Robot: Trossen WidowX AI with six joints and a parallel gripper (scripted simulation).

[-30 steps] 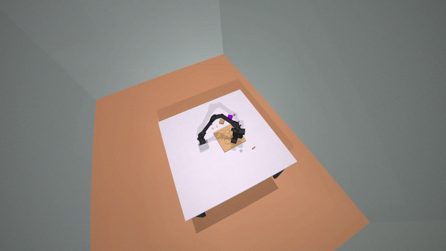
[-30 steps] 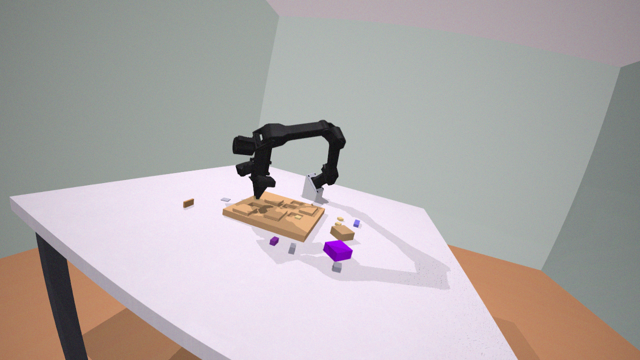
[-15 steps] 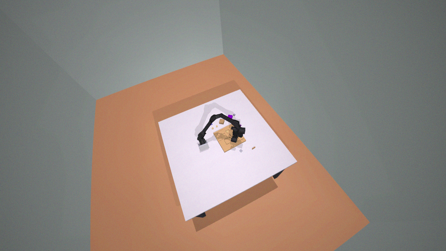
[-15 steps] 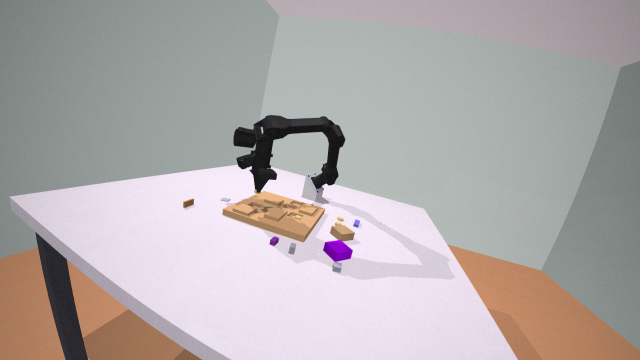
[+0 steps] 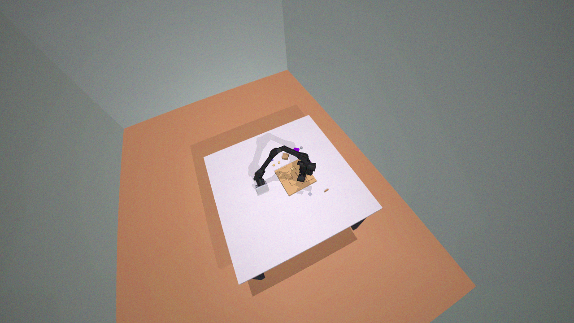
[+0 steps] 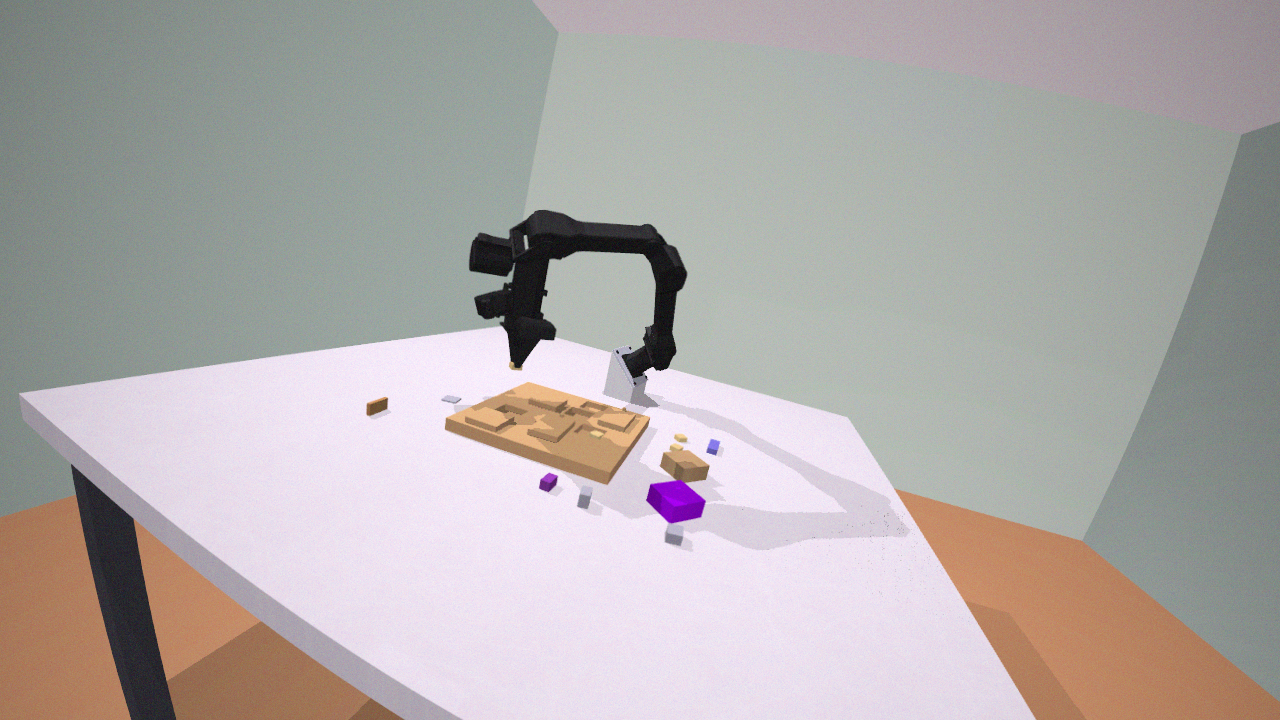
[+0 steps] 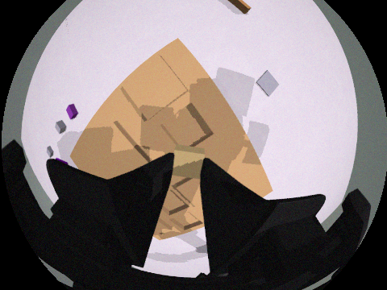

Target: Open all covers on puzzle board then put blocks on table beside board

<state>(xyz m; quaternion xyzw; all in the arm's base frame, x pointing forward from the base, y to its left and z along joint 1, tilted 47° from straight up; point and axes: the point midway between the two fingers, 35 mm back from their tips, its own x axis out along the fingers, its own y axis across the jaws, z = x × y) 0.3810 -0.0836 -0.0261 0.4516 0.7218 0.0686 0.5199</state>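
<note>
My gripper tip is 1 cm short of the grey tile, 14 cm to the left of it and 11 cm above it. From my gripper tip the other things lie so: large purple block 6 cm ahead, 36 cm to the left, 10 cm below; small purple cube 14 cm ahead, 19 cm to the left, 10 cm below; brown box 6 cm behind, 33 cm to the left, 10 cm below.
</note>
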